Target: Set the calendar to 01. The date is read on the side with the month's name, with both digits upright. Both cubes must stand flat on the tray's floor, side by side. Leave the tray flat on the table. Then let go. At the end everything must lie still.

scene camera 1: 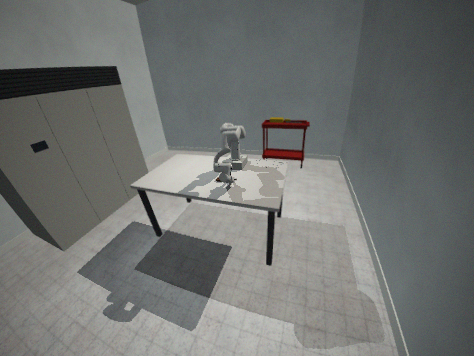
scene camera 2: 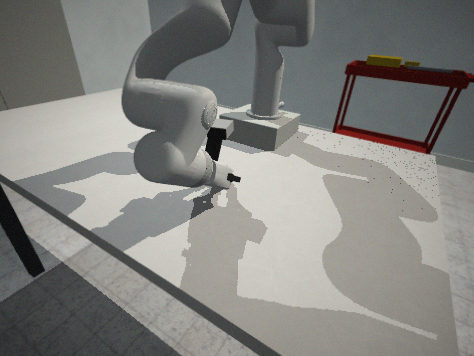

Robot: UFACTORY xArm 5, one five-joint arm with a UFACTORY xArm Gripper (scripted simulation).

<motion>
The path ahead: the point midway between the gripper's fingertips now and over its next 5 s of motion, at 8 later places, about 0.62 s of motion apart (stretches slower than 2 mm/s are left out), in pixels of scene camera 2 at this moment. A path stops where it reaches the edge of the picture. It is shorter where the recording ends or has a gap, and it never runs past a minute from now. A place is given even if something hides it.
The gripper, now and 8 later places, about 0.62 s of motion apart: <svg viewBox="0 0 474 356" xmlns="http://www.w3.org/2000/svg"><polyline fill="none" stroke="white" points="222,176 222,176 222,168 222,152 222,151 222,151 222,150 223,147 223,151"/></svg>
</motion>
